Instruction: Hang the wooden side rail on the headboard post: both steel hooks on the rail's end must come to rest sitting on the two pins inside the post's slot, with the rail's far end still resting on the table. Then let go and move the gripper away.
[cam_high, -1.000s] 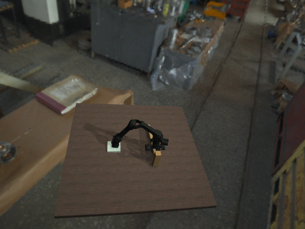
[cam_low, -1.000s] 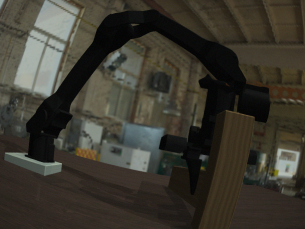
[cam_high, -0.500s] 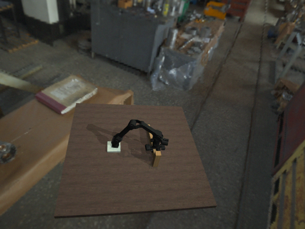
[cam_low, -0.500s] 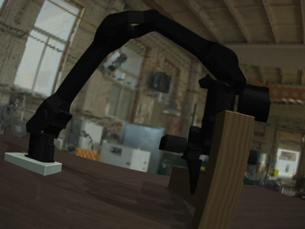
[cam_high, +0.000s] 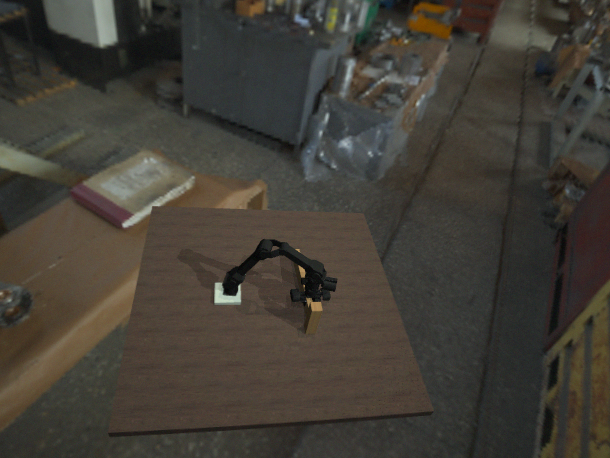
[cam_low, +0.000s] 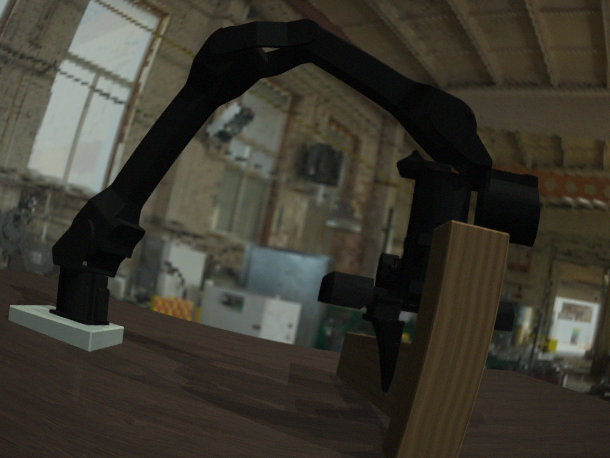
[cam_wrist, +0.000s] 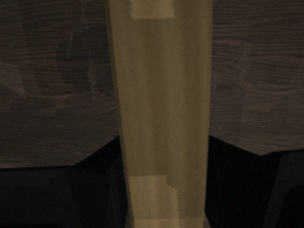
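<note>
Right now the wooden headboard post is 11 cm to the right of my gripper tip, 4 cm above it and 2 cm ahead of it.
</note>
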